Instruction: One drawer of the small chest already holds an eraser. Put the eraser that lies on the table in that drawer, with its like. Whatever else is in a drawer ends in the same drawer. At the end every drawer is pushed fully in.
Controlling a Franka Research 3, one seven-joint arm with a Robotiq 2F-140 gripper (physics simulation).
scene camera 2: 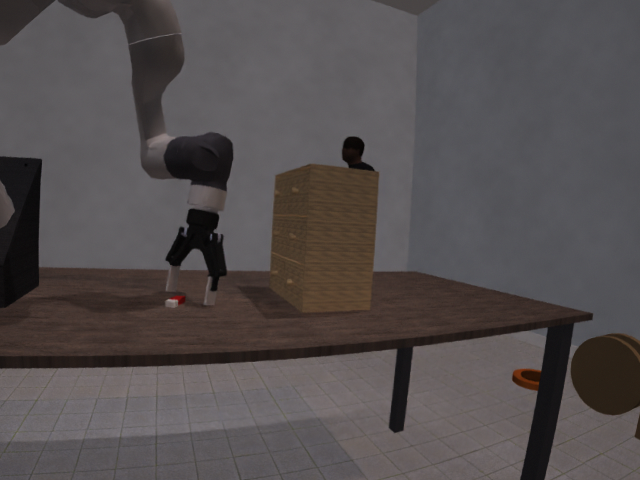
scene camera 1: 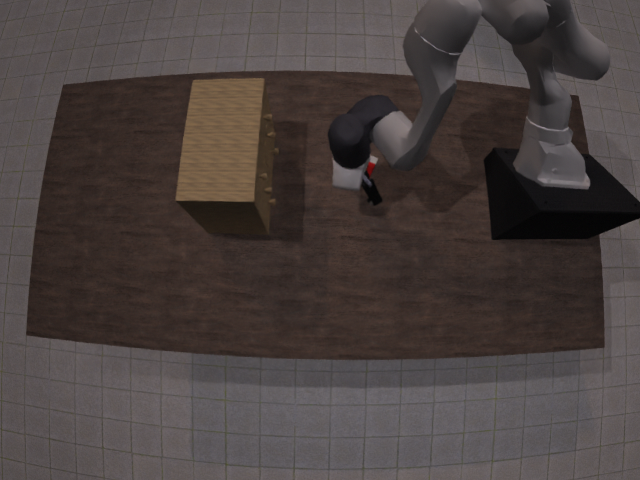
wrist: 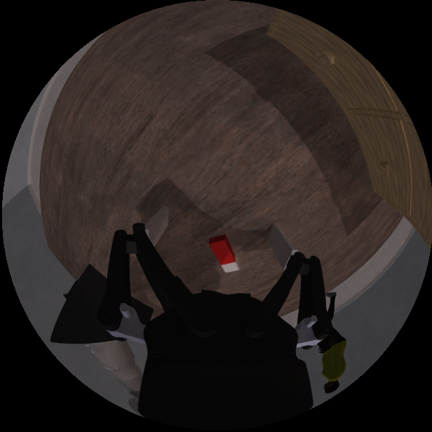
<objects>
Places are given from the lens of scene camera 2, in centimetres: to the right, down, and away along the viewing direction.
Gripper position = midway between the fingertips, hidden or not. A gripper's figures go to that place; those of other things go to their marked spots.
gripper (scene camera 2: 188, 297): -31, 14, 89
wooden chest (scene camera 2: 341, 215): 5, -6, 87
</objects>
